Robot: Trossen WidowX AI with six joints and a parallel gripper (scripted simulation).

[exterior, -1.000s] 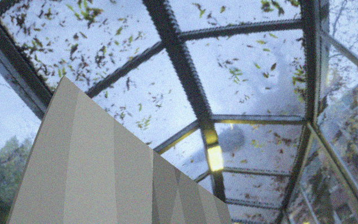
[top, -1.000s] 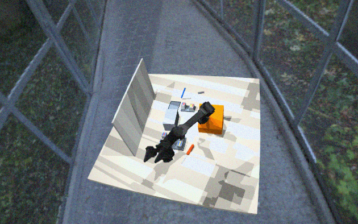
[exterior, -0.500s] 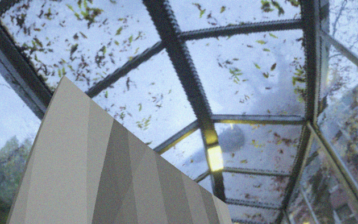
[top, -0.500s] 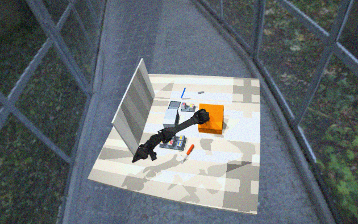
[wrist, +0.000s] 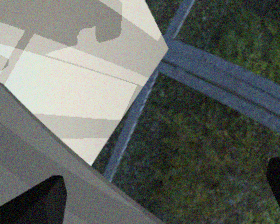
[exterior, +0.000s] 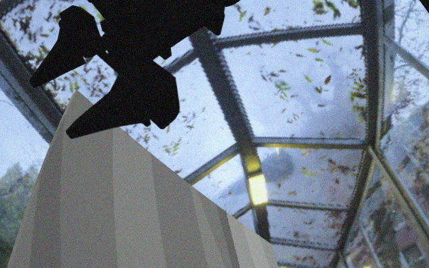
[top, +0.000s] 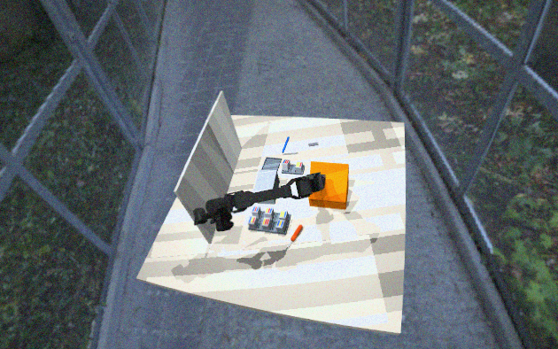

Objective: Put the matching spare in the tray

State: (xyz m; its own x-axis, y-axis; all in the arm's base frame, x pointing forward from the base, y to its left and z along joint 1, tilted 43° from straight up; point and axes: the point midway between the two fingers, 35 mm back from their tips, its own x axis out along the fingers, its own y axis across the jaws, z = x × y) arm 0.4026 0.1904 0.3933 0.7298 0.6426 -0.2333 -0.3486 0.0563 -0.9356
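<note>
My gripper tip is now 12 cm short of the upright panel, 39 cm to the left of it and 6 cm above it. The rest, counted from my gripper tip: spare 19 cm behind, 19 cm to the right, 24 cm below; then blue pen 14 cm behind, 79 cm to the right, 27 cm below; then grey mounted unit 13 cm behind, 40 cm to the right, 23 cm below.
</note>
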